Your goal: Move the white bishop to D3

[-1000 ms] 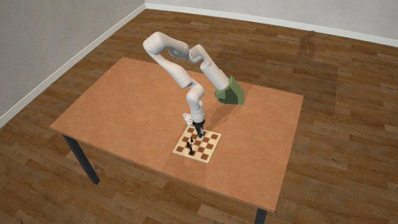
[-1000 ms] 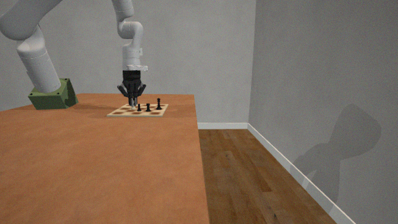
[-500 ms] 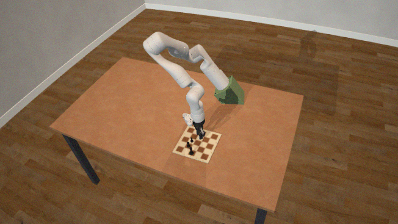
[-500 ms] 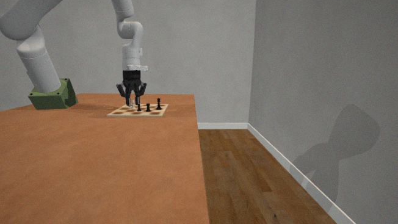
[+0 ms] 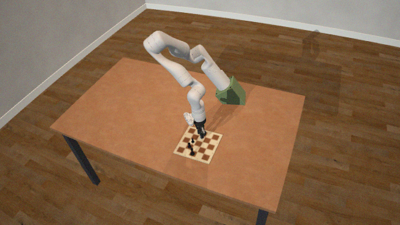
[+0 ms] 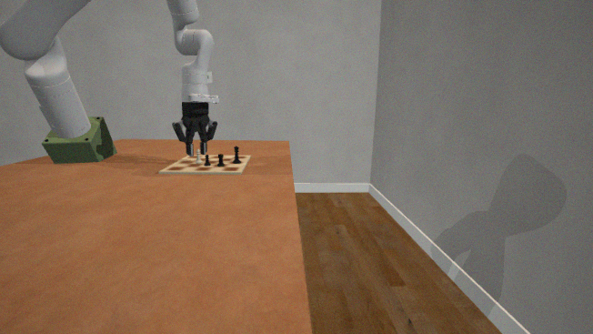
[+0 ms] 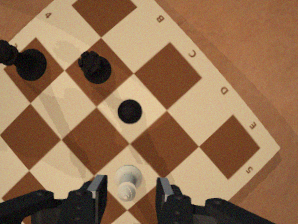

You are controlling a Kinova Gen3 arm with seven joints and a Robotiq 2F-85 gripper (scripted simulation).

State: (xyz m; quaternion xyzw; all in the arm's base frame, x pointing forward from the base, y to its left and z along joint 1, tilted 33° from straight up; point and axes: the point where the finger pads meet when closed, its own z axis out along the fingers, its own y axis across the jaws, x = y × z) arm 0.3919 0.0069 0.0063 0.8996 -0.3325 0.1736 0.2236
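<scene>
The white bishop is 2 cm below my hand. Also, from my hand: pawn 4 cm ahead, 3 cm to the right, 3 cm below; chessboard 4 cm below, 4 cm ahead.
</scene>
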